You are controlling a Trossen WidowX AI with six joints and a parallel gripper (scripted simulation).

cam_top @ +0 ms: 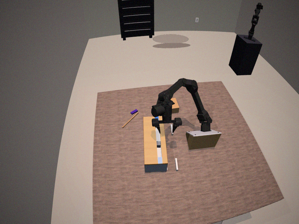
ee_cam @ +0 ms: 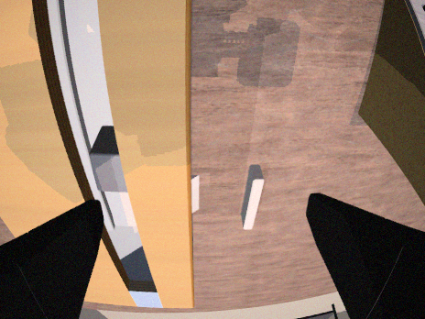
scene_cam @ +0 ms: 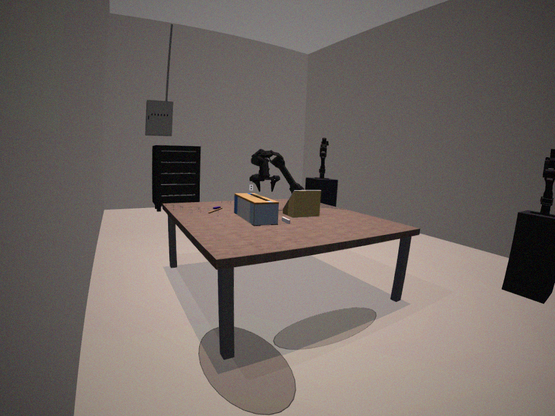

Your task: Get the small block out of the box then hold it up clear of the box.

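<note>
My gripper tip is 4 cm short of the long box, 1 cm to the right of it and 10 cm above it. From my gripper tip the other things lie so: thin wooden stick (23 cm ahead, 28 cm to the right, 16 cm below); grey block (6 cm ahead, 3 cm to the left, 8 cm below); small tan cube (1 cm ahead, 28 cm to the right, 13 cm below).
</note>
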